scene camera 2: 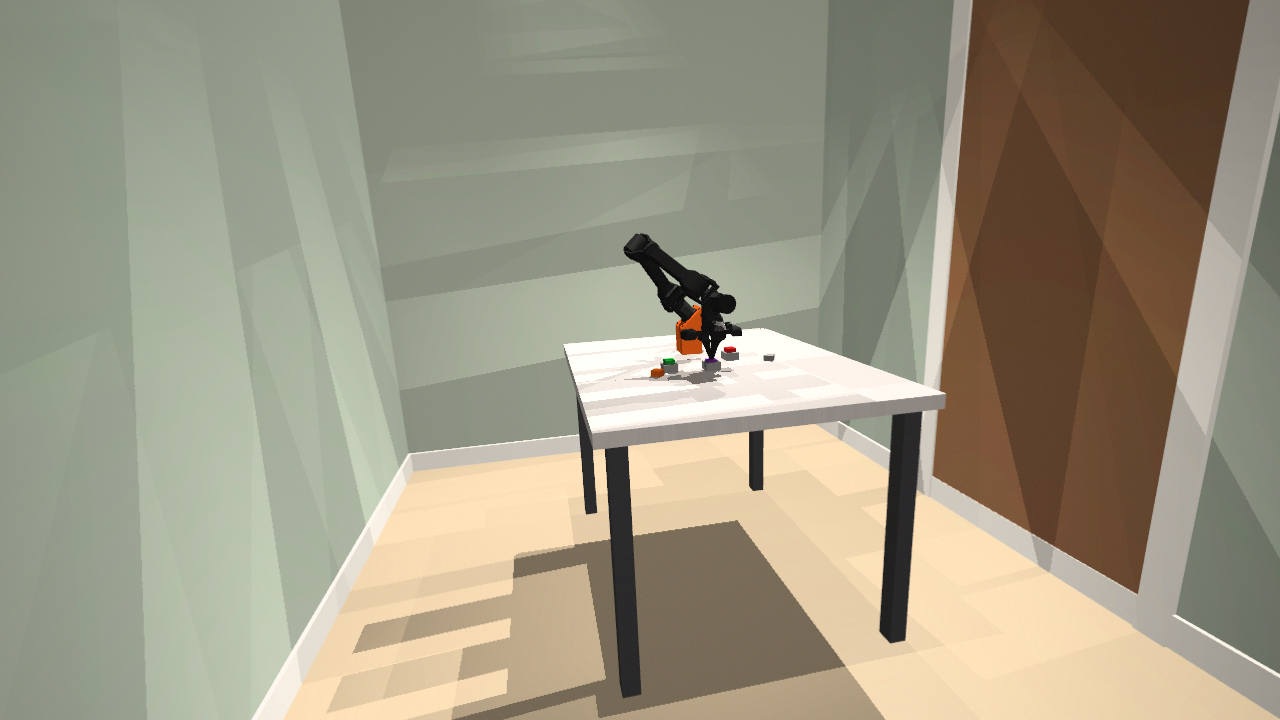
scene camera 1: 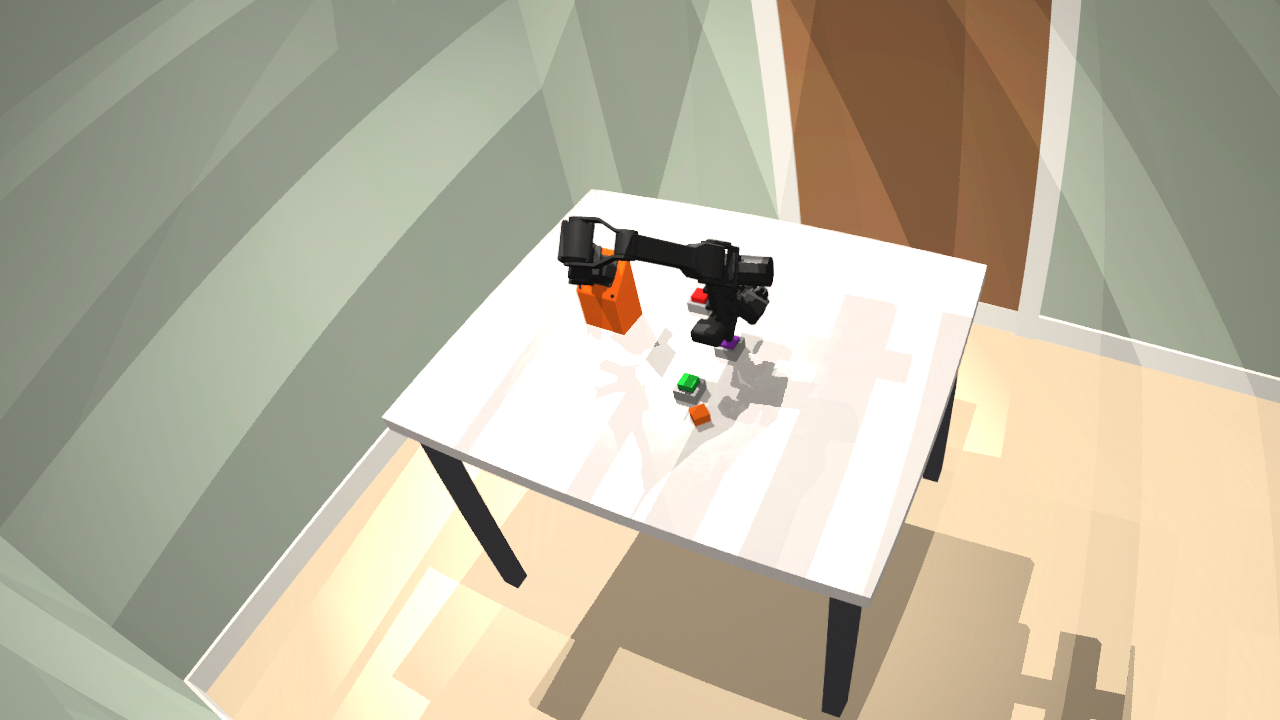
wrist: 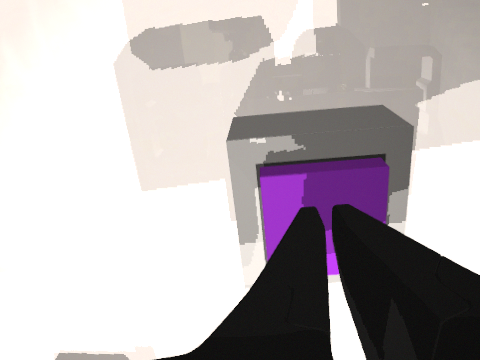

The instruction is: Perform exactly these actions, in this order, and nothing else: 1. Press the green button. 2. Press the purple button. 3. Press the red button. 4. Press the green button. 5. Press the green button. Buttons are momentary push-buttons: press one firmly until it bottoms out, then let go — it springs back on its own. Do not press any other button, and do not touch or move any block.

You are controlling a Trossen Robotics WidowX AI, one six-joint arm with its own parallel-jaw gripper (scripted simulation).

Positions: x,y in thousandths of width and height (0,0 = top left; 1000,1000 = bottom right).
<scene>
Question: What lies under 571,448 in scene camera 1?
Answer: My gripper.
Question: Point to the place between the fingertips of my gripper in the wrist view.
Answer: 674,615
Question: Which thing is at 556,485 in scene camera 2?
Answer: My gripper.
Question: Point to a purple button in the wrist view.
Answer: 597,524
</scene>
